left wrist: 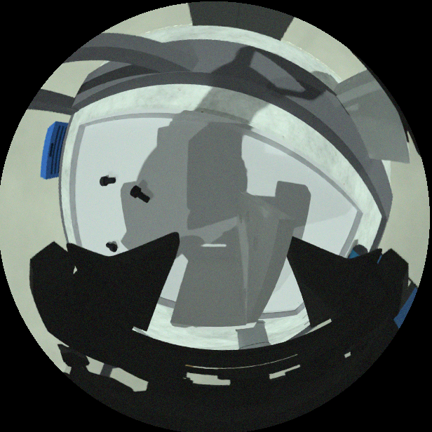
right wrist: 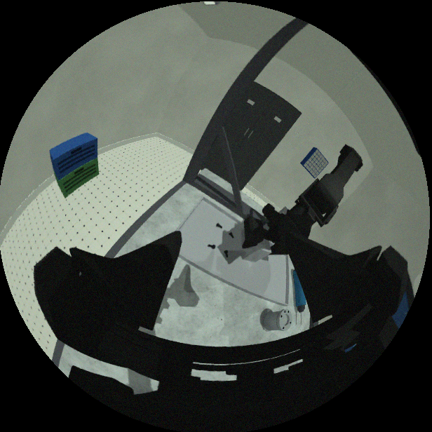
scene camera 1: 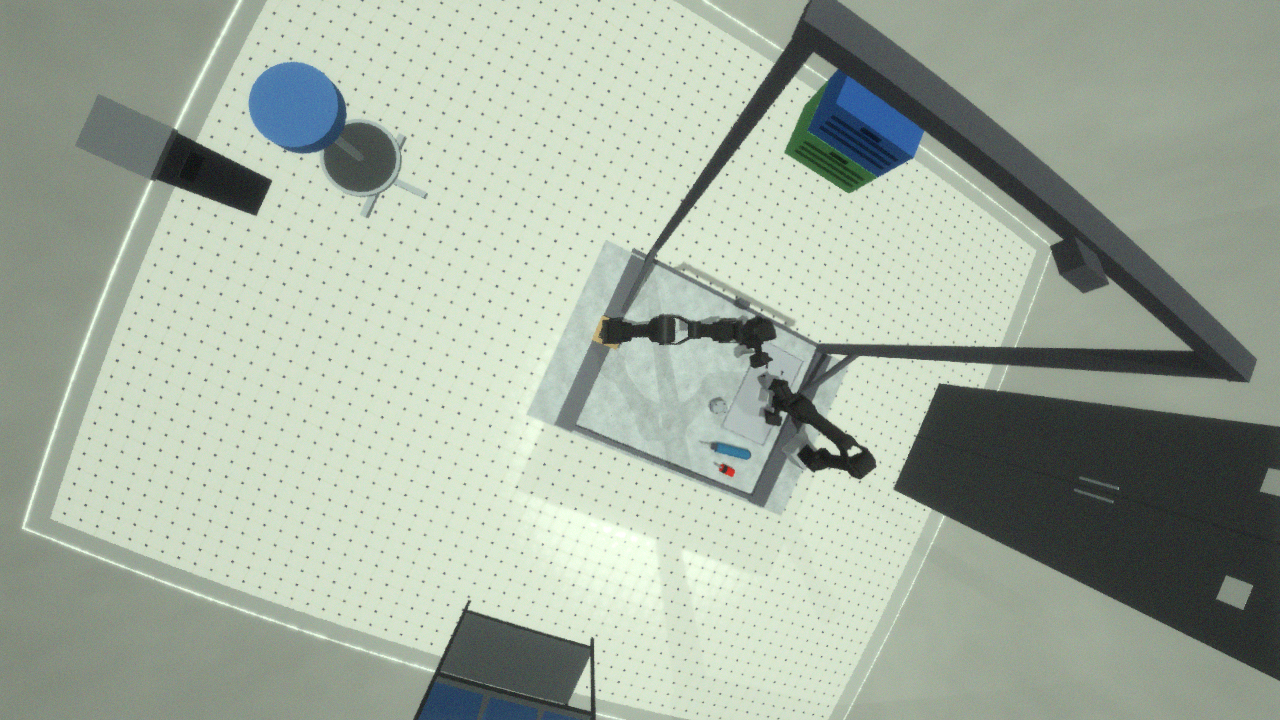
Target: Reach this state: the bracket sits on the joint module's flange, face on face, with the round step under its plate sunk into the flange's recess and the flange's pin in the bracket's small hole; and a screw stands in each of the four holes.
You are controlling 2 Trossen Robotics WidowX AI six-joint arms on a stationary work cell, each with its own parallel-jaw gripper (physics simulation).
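Where they show: right gripper, between the fingertips: (scene camera 1: 770, 349); left arm's base, origin of its link: (scene camera 1: 806, 454); right arm's base, origin of its link: (scene camera 1: 609, 332).
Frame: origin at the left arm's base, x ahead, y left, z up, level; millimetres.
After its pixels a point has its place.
Observation:
My left gripper (scene camera 1: 768, 400) {x 265, y -44, z -80 mm} (left wrist: 233, 239) is open, low over the pale tray (left wrist: 95, 145) (right wrist: 200, 220). The grey bracket (left wrist: 270, 250) stands on the tray, in view between its fingers and not gripped. Black screws (left wrist: 107, 180) (right wrist: 219, 225) lie loose on the tray; three show in the left wrist view, and a finger may hide another. The grey joint module (scene camera 1: 717, 405) {x 420, y 142, z -37 mm} (right wrist: 276, 320) stands on the table beside the tray, its round holed flange showing in the right wrist view. My right gripper (scene camera 1: 759, 360) {x 495, y -124, z 103 mm} (right wrist: 235, 237) is open and empty, above and away from the module.
A blue-handled tool (scene camera 1: 731, 450) {x 223, y 220, z -57 mm} (right wrist: 299, 290) and a small red tool (scene camera 1: 725, 469) {x 175, y 292, z -64 mm} lie beyond the module, near the table's lower edge. A dark frame post (right wrist: 235, 175) rises at the table edge. The left arm reaches over the tray.

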